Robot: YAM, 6 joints.
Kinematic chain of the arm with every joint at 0, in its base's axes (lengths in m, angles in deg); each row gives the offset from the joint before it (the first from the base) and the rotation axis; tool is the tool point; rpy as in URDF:
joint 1: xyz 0 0 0.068 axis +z
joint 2: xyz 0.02 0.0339 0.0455 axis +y
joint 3: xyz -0.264 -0.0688 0 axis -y
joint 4: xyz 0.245 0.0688 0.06 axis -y
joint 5: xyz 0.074 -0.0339 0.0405 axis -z
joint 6: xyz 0.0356 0 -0.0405 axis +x
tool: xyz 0 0 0 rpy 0 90 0
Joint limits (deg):
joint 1: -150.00..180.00
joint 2: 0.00..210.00
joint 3: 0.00..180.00
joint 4: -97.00..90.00
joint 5: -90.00..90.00
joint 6: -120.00..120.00
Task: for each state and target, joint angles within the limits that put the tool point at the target. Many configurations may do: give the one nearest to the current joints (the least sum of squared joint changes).
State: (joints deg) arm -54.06 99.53 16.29 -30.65 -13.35 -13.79
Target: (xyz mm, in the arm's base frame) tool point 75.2 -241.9 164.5
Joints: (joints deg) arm -74.27 81.56 41.64 -25.36 -11.03 -13.79
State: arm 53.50 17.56 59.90 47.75 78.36 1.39
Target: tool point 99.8 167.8 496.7
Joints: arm 69.19 62.59 68.35 43.26 71.12 1.39
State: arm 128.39 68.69 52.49 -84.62 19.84 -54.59
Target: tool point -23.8 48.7 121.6
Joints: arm 127.74 72.76 17.18 -79.73 17.97 -54.59
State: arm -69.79 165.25 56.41 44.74 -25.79 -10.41
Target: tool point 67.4 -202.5 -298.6
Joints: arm -75.25 194.93 72.43 42.71 -22.49 -10.41
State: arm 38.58 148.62 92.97 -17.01 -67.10 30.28
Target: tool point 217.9 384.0 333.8
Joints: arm 56.05 110.86 100.65 -19.20 -71.21 30.28
